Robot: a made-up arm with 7 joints.
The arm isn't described. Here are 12 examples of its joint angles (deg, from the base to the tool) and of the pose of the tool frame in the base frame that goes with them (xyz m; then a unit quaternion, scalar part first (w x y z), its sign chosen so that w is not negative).
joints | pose
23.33 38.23 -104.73 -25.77 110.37 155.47 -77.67 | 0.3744 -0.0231 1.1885 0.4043 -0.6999 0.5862 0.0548
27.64 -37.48 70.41 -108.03 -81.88 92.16 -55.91 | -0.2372 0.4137 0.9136 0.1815 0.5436 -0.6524 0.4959
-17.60 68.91 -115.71 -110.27 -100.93 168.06 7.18 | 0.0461 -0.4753 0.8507 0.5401 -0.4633 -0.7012 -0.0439
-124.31 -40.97 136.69 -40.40 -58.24 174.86 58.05 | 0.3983 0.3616 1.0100 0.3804 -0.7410 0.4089 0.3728
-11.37 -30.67 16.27 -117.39 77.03 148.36 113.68 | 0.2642 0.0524 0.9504 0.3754 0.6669 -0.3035 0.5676
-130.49 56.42 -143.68 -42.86 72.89 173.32 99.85 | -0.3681 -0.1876 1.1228 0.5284 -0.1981 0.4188 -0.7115
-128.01 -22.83 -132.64 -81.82 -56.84 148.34 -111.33 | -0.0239 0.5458 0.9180 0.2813 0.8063 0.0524 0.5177
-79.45 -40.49 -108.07 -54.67 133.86 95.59 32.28 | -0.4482 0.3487 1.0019 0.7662 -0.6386 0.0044 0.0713
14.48 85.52 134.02 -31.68 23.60 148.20 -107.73 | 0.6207 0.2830 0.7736 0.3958 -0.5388 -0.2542 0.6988
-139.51 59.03 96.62 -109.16 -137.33 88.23 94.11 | 0.1484 -0.4758 0.8144 0.6912 0.2631 0.6606 -0.1288
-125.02 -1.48 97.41 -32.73 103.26 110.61 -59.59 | 0.2172 -0.0954 1.3015 0.2916 -0.8240 0.0965 0.4761
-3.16 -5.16 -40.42 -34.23 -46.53 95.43 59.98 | 0.0390 -0.1652 1.3053 0.8961 0.1449 0.4159 0.0551
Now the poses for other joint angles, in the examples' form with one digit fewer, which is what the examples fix.
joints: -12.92 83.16 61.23 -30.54 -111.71 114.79 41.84
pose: 0.710 -0.027 0.652 0.288 -0.146 0.846 0.424
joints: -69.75 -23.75 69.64 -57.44 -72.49 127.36 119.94
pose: 0.224 0.223 1.188 0.889 -0.327 0.168 0.272
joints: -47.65 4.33 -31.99 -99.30 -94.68 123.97 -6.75
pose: 0.117 -0.500 0.918 0.166 -0.378 -0.907 -0.084
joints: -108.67 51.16 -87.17 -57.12 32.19 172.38 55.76
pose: -0.451 -0.284 0.979 0.625 0.250 0.405 -0.618
